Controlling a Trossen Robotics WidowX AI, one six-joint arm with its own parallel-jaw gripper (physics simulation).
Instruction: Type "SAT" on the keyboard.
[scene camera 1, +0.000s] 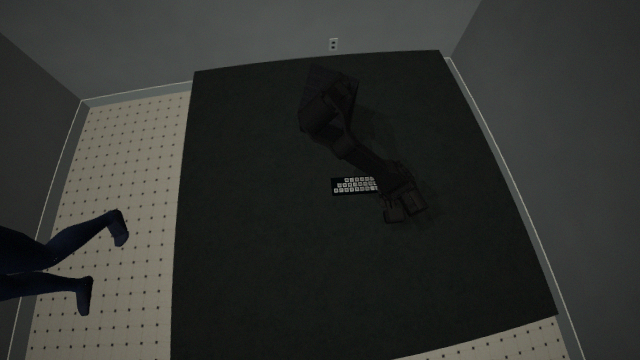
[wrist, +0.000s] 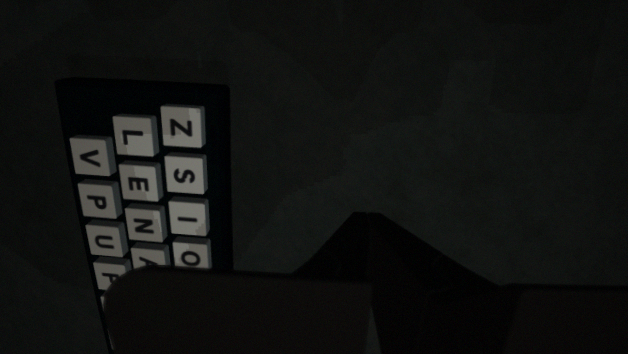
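Pixels of known places: gripper, fingertip midpoint: (scene camera 1: 382, 202) (wrist: 365, 226); arm's base, origin of the base link: (scene camera 1: 341, 88).
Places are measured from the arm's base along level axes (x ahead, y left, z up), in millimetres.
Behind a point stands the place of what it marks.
Note:
The black keyboard (scene camera 1: 354, 185) @[x 270, y -61, z -206 mm] (wrist: 161, 185) @[x 300, y 10, z -210 mm] with white keys lies flat on the dark table. The arm covers its right end in the scene view. In the wrist view its letters are turned sideways. The S key (wrist: 185, 173) @[x 314, y 13, z -206 mm] shows whole, between Z and I. The A key (wrist: 149, 256) @[x 283, y -18, z -205 mm] is partly hidden behind the gripper body. A T key cannot be made out in the wrist view. My gripper (scene camera 1: 404, 209) (wrist: 365, 226) @[x 376, y -11, z -176 mm] is shut and empty. In the wrist view its fingertips are to the right of the keyboard, beside the Z, S, I, O row, and cover no key.
The dark table (scene camera 1: 260, 260) @[x 378, y -467, z -223 mm] reaches under the arm (scene camera 1: 367, 160) @[x 343, y -126, z 162 mm] and the keyboard. A wall with an outlet (scene camera 1: 333, 44) stands behind it. A person's blue-clad legs (scene camera 1: 75, 245) show over the tiled floor (scene camera 1: 145, 150) at the left. The light is dim.

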